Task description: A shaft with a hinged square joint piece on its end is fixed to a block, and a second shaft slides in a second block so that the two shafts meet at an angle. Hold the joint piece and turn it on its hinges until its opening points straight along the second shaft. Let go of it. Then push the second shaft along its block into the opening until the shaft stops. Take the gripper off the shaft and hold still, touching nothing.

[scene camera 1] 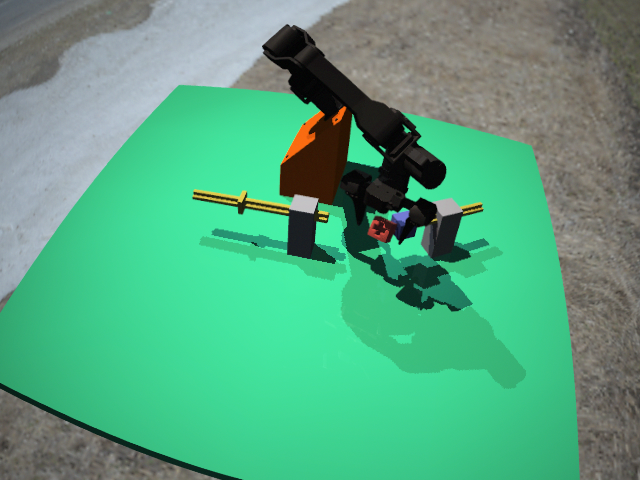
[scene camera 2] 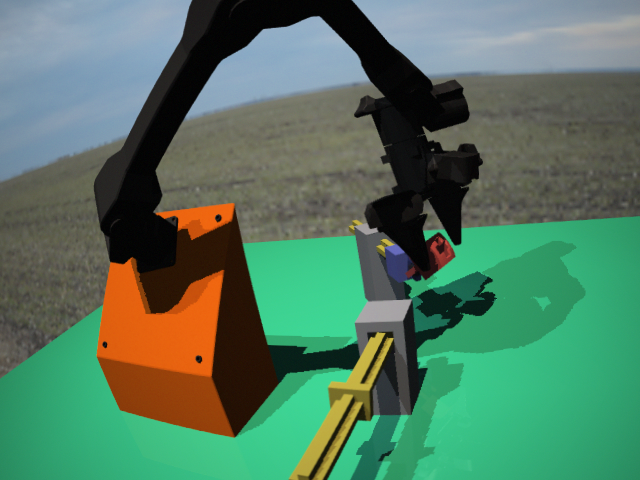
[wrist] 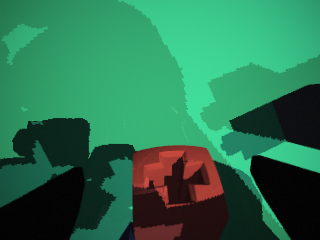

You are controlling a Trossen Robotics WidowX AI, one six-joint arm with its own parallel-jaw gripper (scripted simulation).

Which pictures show my gripper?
Scene camera 1, scene camera 2 and the wrist view: all of them.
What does my gripper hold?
Nothing.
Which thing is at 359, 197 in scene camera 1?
My gripper.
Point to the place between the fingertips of my gripper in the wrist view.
At 169, 169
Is my gripper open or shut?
Open.
